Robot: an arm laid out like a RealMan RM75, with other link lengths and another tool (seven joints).
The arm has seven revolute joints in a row. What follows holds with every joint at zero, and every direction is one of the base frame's. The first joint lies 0.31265 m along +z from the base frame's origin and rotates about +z. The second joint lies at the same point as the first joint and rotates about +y. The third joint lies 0.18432 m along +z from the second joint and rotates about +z. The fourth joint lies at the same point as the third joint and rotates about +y. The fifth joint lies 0.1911 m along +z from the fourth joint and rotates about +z. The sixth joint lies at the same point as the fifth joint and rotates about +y. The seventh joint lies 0.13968 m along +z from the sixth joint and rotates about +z. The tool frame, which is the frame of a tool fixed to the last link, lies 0.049 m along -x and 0.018 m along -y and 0.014 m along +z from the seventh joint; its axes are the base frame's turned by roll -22, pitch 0 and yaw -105.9 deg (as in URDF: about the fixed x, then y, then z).
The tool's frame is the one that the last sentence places.
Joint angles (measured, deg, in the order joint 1, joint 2, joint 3, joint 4, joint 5, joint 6, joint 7), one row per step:
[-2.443, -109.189, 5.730, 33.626, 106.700, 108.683, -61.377]
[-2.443, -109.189, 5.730, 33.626, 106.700, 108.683, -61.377]
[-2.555, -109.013, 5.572, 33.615, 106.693, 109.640, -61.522]
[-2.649, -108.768, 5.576, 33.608, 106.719, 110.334, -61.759]
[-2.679, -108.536, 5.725, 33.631, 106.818, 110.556, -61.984]
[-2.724, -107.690, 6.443, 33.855, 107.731, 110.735, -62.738]
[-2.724, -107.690, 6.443, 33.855, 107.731, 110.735, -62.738]
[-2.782, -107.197, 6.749, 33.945, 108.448, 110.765, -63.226]
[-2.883, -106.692, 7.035, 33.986, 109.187, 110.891, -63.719]
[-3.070, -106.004, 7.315, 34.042, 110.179, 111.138, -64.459]
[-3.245, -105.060, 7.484, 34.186, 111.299, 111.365, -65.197]
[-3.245, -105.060, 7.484, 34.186, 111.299, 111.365, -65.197]
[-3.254, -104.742, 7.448, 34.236, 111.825, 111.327, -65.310]
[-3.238, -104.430, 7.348, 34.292, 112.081, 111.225, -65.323]
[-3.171, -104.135, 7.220, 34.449, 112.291, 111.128, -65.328]
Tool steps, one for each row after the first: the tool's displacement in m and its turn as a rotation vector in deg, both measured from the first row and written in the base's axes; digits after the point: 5 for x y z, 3 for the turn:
[0.00000, 0.00000, 0.00000, 0.000, 0.000, 0.000]
[0.00247, 0.00013, 0.00079, -0.138, -0.303, -0.857]
[0.00420, 0.00021, 0.00167, -0.421, -0.508, -1.465]
[0.00457, 0.00008, 0.00233, -0.782, -0.507, -1.619]
[0.00366, -0.00126, 0.00405, -2.589, -0.030, -1.474]
[0.00366, -0.00126, 0.00405, -2.589, -0.030, -1.474]
[0.00280, -0.00221, 0.00484, -3.705, 0.214, -1.222]
[0.00226, -0.00306, 0.00553, -4.853, 0.390, -1.061]
[0.00179, -0.00406, 0.00673, -6.336, 0.549, -0.866]
[0.00054, -0.00535, 0.00994, -7.800, 1.074, -0.526]
[0.00054, -0.00535, 0.00994, -7.800, 1.074, -0.526]
[-0.00056, -0.00622, 0.01113, -8.261, 1.414, -0.247]
[-0.00169, -0.00666, 0.01310, -8.352, 1.827, -0.008]
[-0.00293, -0.00730, 0.01546, -8.365, 2.318, 0.261]

